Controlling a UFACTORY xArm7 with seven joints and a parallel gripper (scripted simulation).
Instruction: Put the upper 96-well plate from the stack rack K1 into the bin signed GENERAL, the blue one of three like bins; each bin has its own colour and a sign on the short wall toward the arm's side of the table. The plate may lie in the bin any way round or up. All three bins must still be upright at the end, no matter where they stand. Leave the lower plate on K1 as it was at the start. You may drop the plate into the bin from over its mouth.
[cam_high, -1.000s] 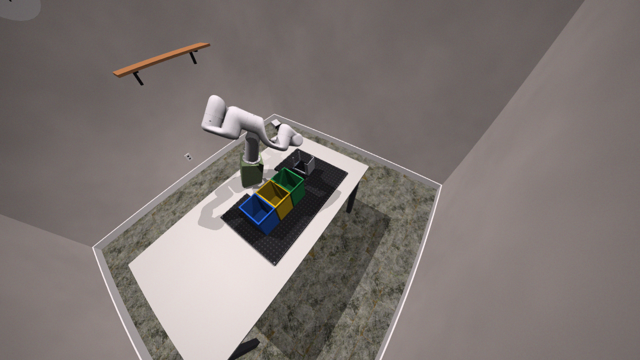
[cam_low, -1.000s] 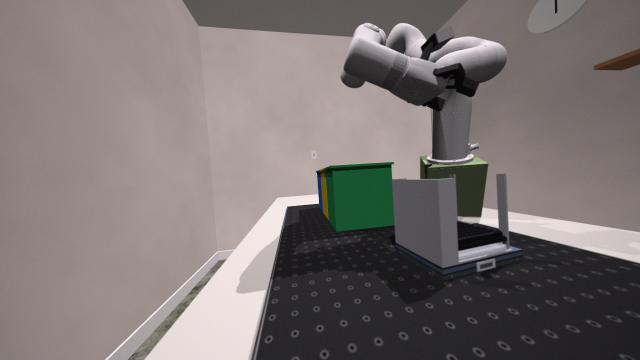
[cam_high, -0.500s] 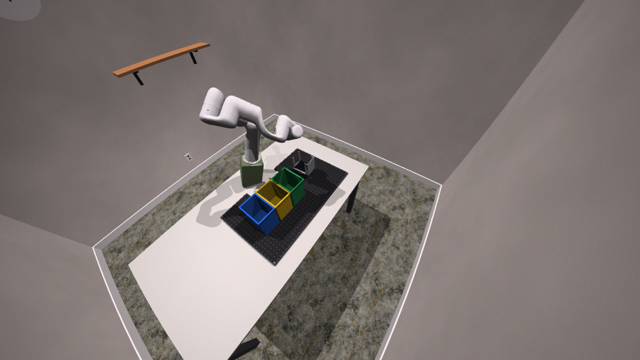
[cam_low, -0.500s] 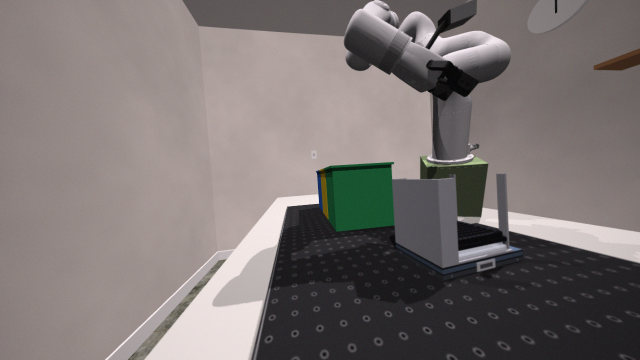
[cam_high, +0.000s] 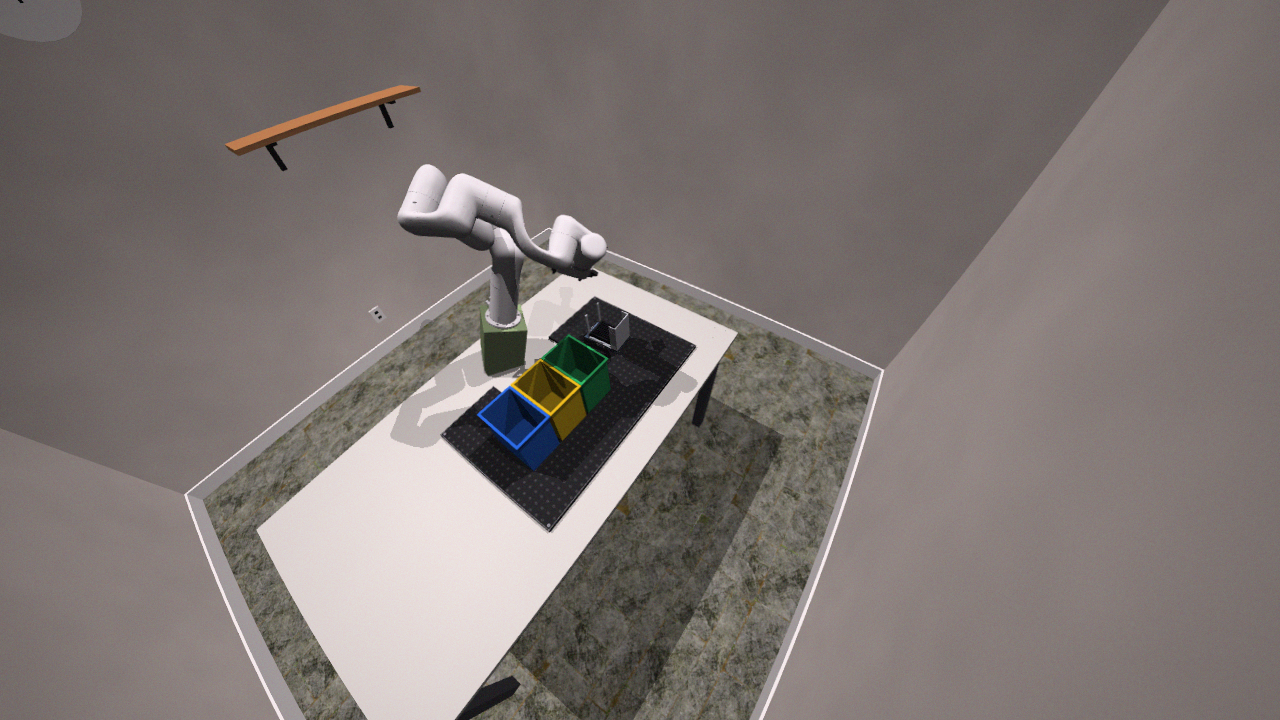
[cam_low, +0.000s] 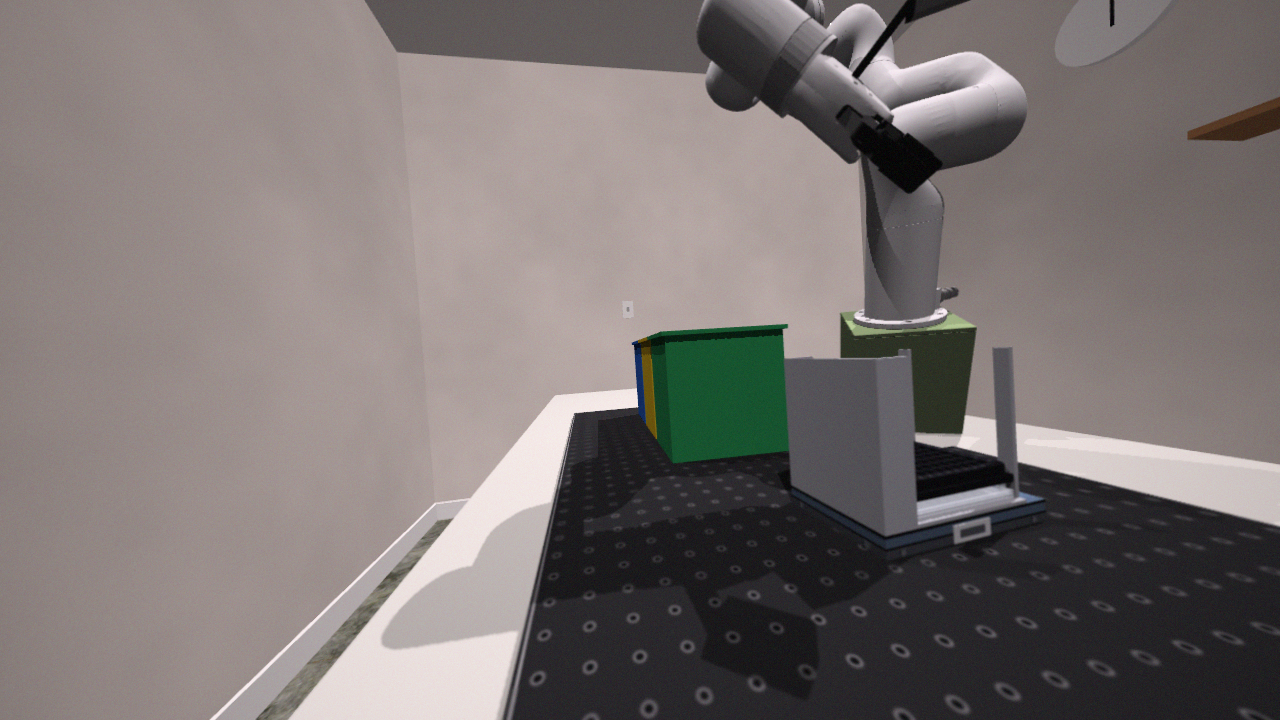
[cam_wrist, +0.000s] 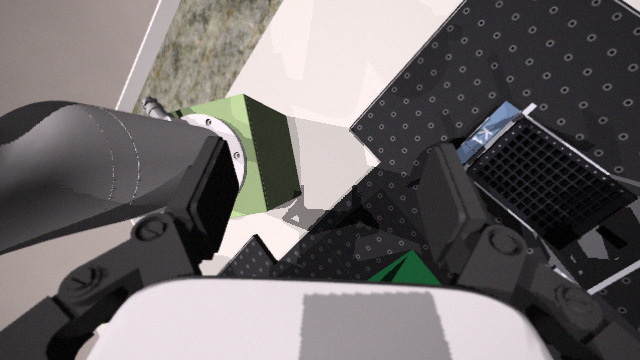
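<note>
My gripper is now 290 mm above the black 96-well plate, 100 mm short of it and 60 mm to the right of it. Round my hand: white plate: 310 mm below, 100 mm ahead, 60 mm to the left; thin rack post: 250 mm below, 90 mm to the left, 30 mm ahead; grey rack wall: 250 mm below, 160 mm ahead, 70 mm to the left.
</note>
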